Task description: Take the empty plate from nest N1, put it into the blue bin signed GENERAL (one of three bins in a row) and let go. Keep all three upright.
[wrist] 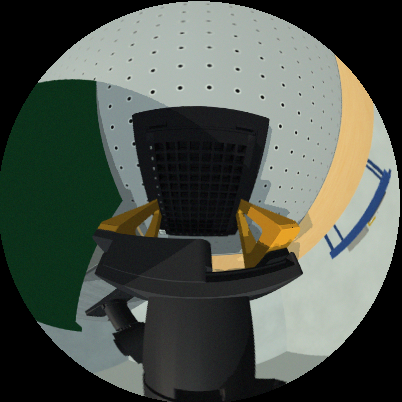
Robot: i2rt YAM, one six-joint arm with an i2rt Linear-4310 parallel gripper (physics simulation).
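Pixels of known places: gripper, fingertip midpoint: (198, 202); arm's base, link origin: (111, 300).
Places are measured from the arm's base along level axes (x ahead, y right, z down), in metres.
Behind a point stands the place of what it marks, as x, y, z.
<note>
The plate (200, 120) @[0.250, 0.234, 0.137] is black, with a grid of square wells in which no contents show. It lies flat, low over the perforated board, with its shadow close beside it. My gripper (198, 202) @[0.167, 0.224, 0.137] has its two orange fingers at the plate's left and right sides, near its lower end in the wrist view. The fingers stand wide and appear to be against the sides, shut on the plate. The exact contact is dark and hard to see. The nest under the plate is hidden. The blue bin signed GENERAL does not show clearly in the wrist view.
The pale perforated board (225, 50) lies around the plate, with a light wooden edge (356, 115) on the right. A large dark green surface (50, 190) fills the left side. A blue frame (369, 215) shows beyond the wooden edge at the far right.
</note>
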